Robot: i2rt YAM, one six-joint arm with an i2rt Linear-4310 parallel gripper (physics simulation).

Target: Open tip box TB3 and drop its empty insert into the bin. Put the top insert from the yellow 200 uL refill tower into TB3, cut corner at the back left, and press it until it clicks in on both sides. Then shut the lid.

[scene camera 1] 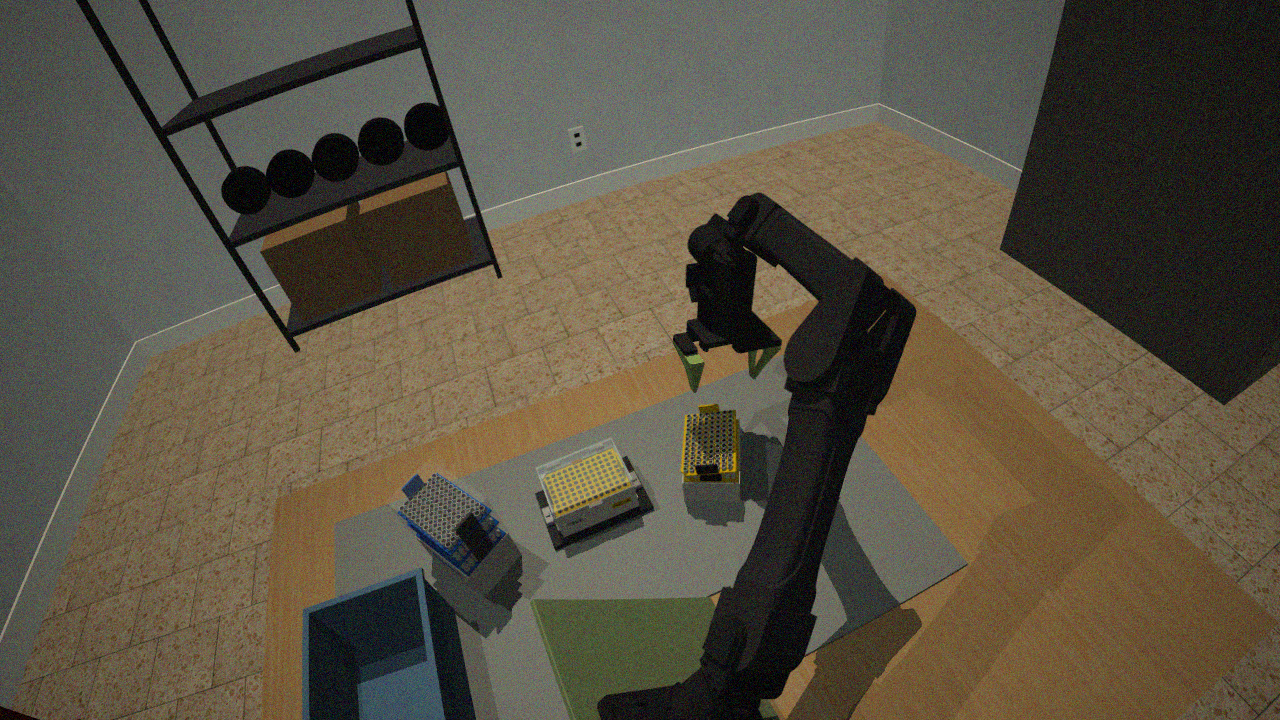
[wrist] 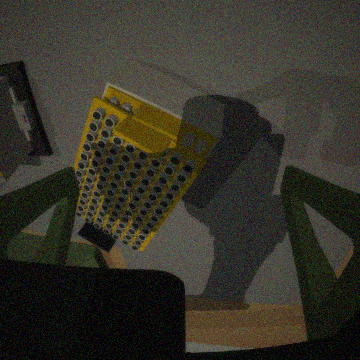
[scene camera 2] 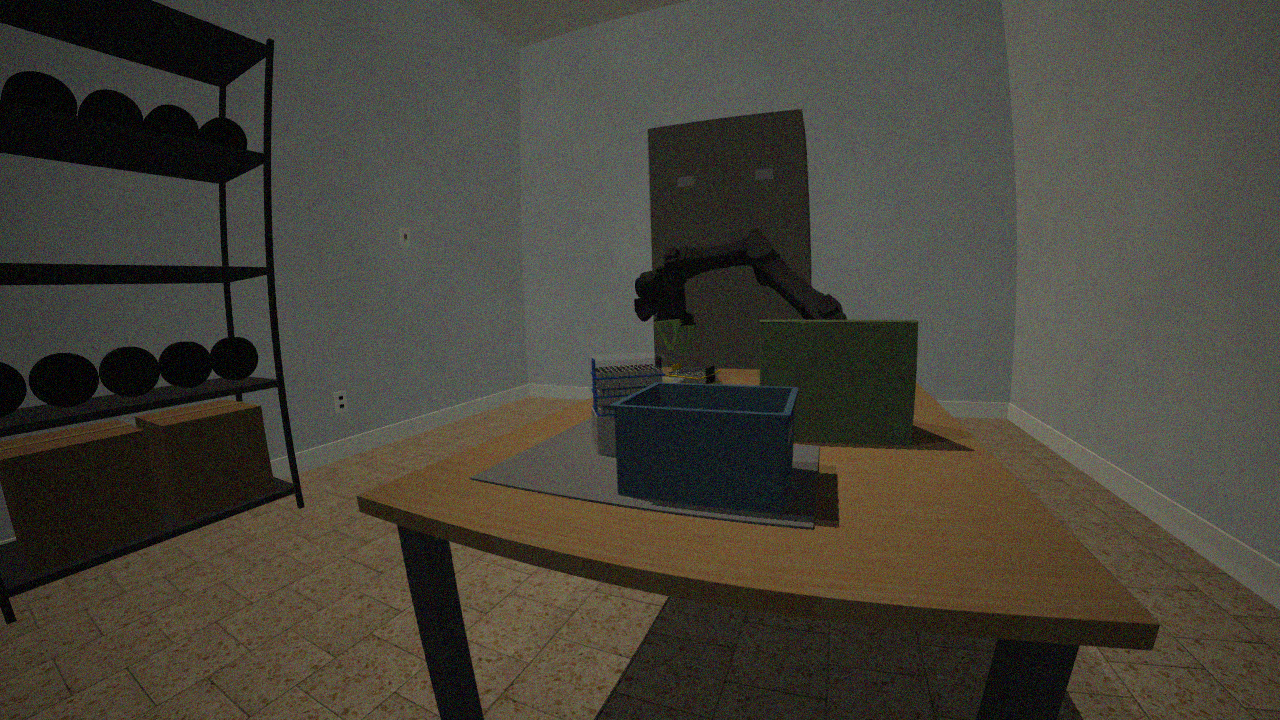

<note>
My gripper [scene camera 1: 723, 383] is open and holds nothing. Also in view: a tip insert [scene camera 1: 709, 444]. I also see a lid [scene camera 1: 583, 478] and a blue bin [scene camera 2: 729, 446].
The tip insert is seen too in the wrist view [wrist: 130, 176]. My gripper shows as well in the wrist view [wrist: 179, 177].
</note>
